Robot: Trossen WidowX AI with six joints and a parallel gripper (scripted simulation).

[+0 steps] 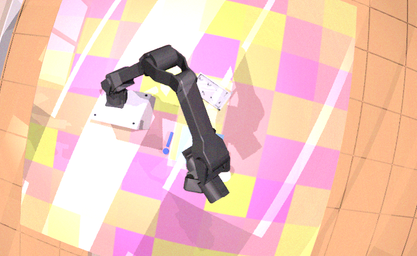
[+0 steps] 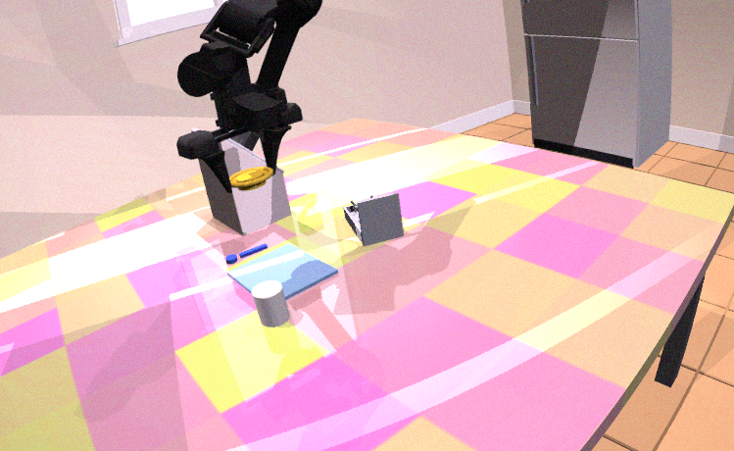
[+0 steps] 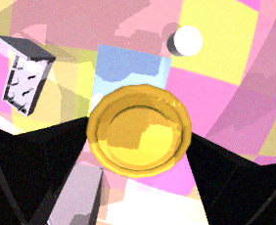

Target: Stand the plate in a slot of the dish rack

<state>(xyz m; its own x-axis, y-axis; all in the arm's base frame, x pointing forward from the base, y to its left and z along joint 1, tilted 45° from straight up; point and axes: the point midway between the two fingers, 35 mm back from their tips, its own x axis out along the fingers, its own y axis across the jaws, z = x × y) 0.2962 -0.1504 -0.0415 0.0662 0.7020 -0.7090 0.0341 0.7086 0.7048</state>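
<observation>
Now: the dish rack 22 cm to the left of my gripper tip and 14 cm below it. From my gripper tip the other things lie so: white cup 9 cm ahead, 6 cm to the right, 14 cm below; light blue mat 1 cm behind, 2 cm to the left, 16 cm below; yellow plate 1 cm above.
</observation>
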